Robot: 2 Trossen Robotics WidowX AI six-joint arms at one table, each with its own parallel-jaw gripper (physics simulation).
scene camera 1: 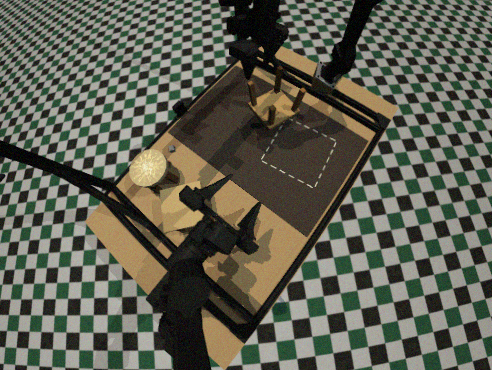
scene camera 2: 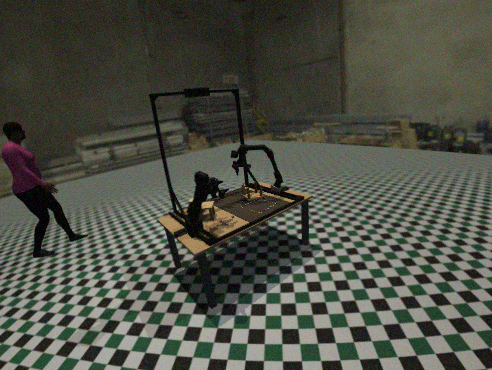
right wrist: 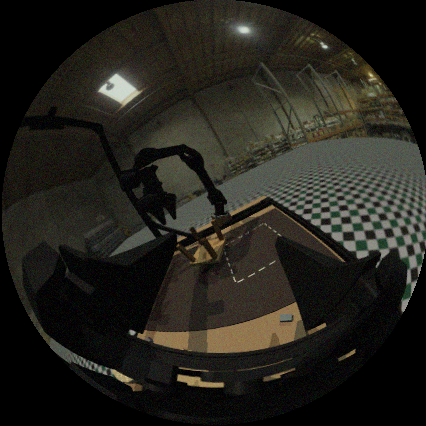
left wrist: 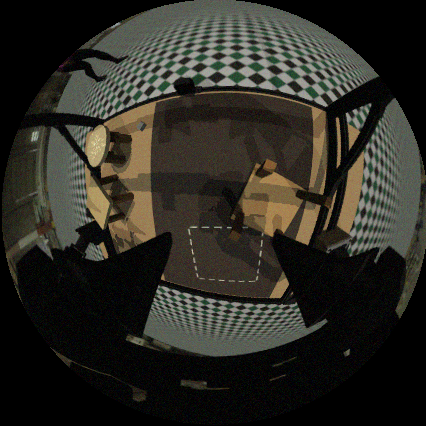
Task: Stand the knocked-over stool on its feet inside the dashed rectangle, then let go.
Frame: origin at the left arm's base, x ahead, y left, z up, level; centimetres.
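Where they show: left gripper, fingertip midpoint: (scene camera 1: 256,72) (scene camera 2: 241,175) (right wrist: 170,221) (left wrist: 224,238); right gripper, fingertip midpoint: (scene camera 1: 246,188) (scene camera 2: 226,185) (right wrist: 227,239); left arm's base, origin of the base link: (scene camera 1: 326,74) (scene camera 2: 276,185) (right wrist: 219,213) (left wrist: 334,251); right arm's base, origin of the base link: (scene camera 2: 192,218) (left wrist: 84,237).
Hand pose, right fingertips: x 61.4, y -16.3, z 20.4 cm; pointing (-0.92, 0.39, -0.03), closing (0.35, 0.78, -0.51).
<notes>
Things, the pixels of their centre, and the offset from my right fingertips. "spot": a spot on its surface instead. Level surfaces: height alone.
- knocked-over stool, body centre: (left wrist: 275,209) (scene camera 1: 274,98) (right wrist: 202,242) (scene camera 2: 252,190) dz -20.8, dx -43.4, dy -2.0 cm
- dark mat, its level: dz -27.1 cm
- dashed rectangle, surface spot: (left wrist: 190,226) (right wrist: 234,280) (scene camera 1: 261,158) spot: dz -27.0, dx -19.5, dy -0.9 cm
- round-topped stool, body centre: (scene camera 1: 156,172) (left wrist: 108,146) dz -21.9, dx -1.9, dy -36.5 cm
- small grey block, body centre: (left wrist: 140,125) (scene camera 1: 171,148) dz -26.7, dx -14.3, dy -37.8 cm
The knocked-over stool (scene camera 1: 262,107) (left wrist: 272,200) (right wrist: 218,250) lies upside down on the dark mat (scene camera 1: 240,175) (left wrist: 190,150), its square seat down and its four brown legs up. It is beside the dashed rectangle (scene camera 1: 262,160) (left wrist: 190,228) (right wrist: 236,282); in the left wrist view one leg overlaps the outline's edge. My left gripper (scene camera 1: 259,67) (left wrist: 224,238) (right wrist: 170,221) is open and empty, pointing down above the table near the stool. My right gripper (scene camera 1: 245,190) (right wrist: 227,239) is open and empty above the bare wood, far from the stool.
A round-topped stool (scene camera 1: 148,167) (left wrist: 98,145) and a square-topped one (scene camera 1: 180,205) (left wrist: 98,200) stand upright on the wood at the left. A small grey block (scene camera 1: 172,148) (left wrist: 141,126) lies by the round one. Black frame rails run along the table's edges. A person (scene camera 2: 22,165) stands beyond the table.
</notes>
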